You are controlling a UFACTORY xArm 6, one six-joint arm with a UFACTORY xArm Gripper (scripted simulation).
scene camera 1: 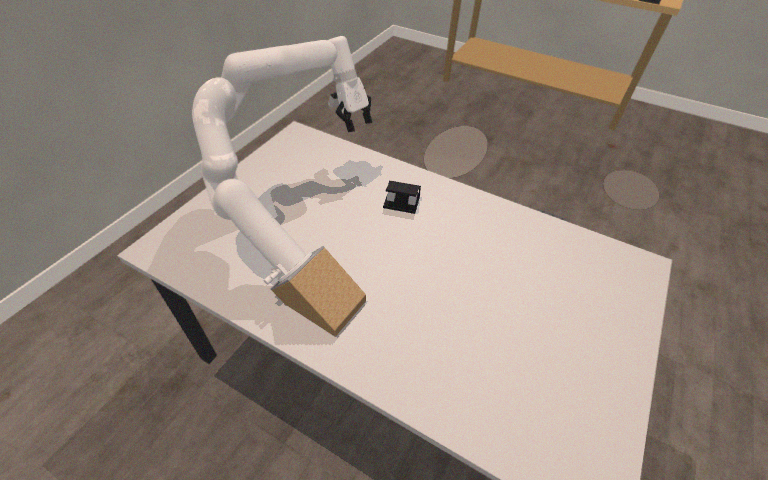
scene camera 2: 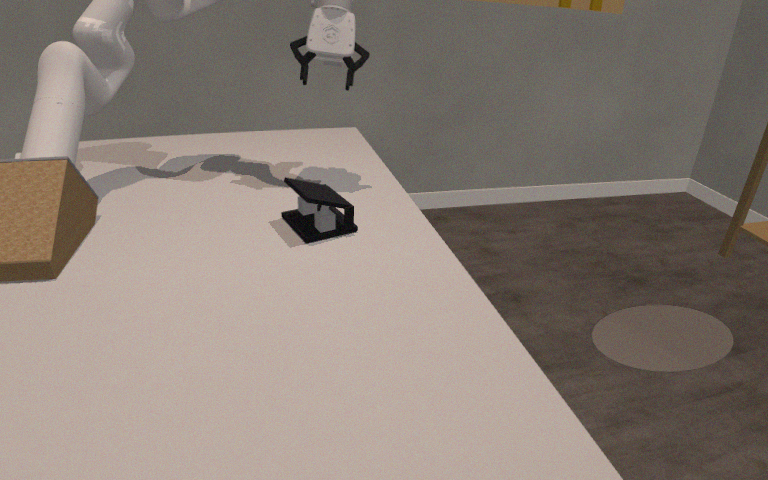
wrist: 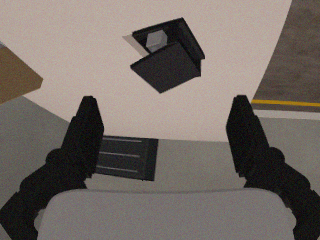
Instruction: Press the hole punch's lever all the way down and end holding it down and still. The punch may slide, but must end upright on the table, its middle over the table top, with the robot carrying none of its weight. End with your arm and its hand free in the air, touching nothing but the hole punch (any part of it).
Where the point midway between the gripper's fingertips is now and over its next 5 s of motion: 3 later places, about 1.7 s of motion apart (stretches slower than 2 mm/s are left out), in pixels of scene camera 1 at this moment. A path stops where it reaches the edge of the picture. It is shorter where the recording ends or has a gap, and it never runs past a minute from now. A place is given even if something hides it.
My gripper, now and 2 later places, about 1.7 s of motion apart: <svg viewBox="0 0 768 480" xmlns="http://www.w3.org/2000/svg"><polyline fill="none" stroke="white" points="360,127 402,176 401,187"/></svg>
